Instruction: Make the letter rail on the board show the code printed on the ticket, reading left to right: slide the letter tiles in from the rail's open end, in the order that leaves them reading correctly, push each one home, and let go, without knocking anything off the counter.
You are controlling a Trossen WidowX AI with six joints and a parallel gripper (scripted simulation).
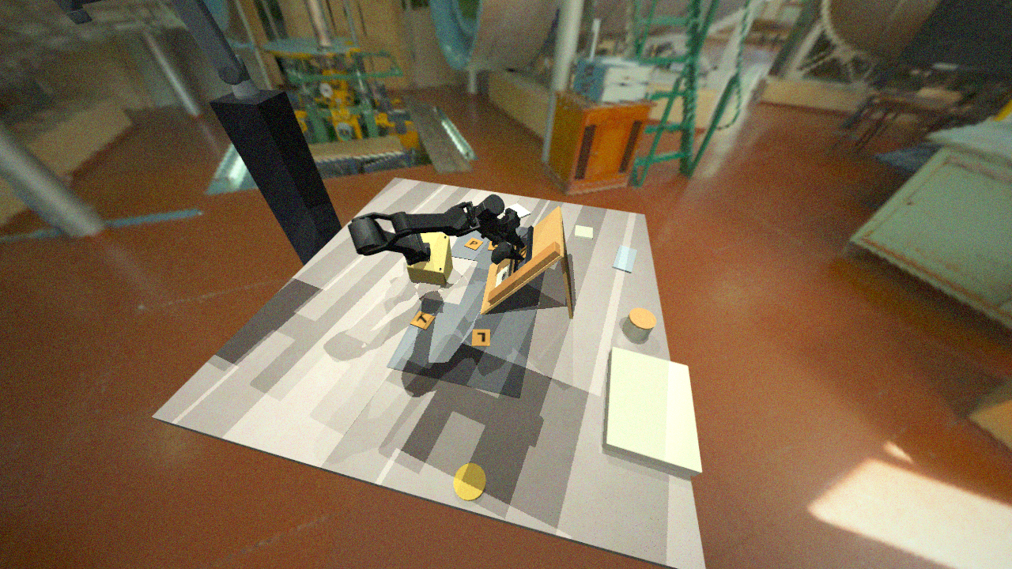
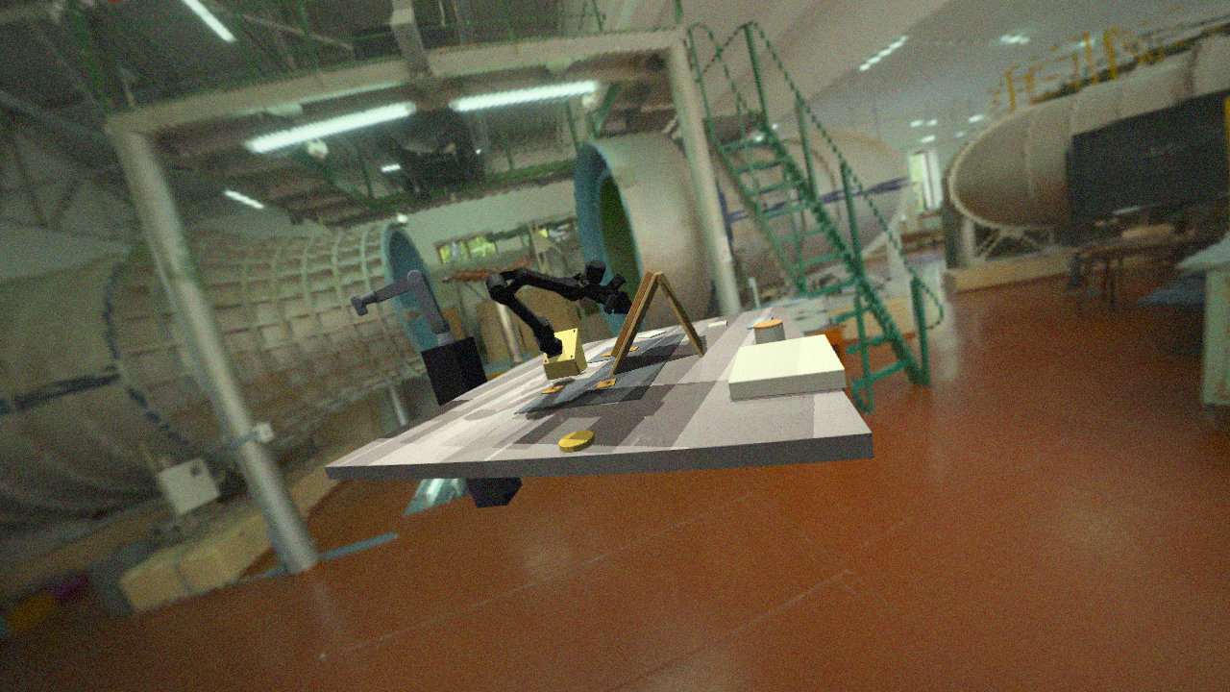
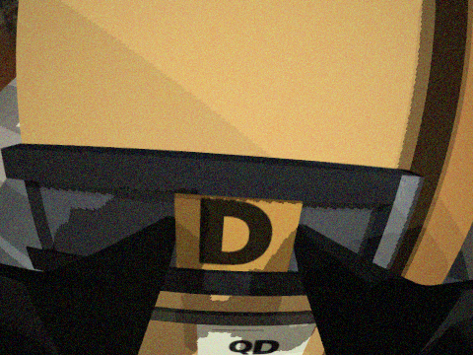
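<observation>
The white ticket is 90 mm below my gripper tip, 60 mm behind it and 20 mm to the right of it. From my gripper tip the other things lie so: mat 170 mm below, 150 mm behind, 20 mm to the left; then cream block 390 mm to the right, 350 mm ahead, 150 mm below; then yellow disc 600 mm to the right, 160 mm below, 90 mm behind.
</observation>
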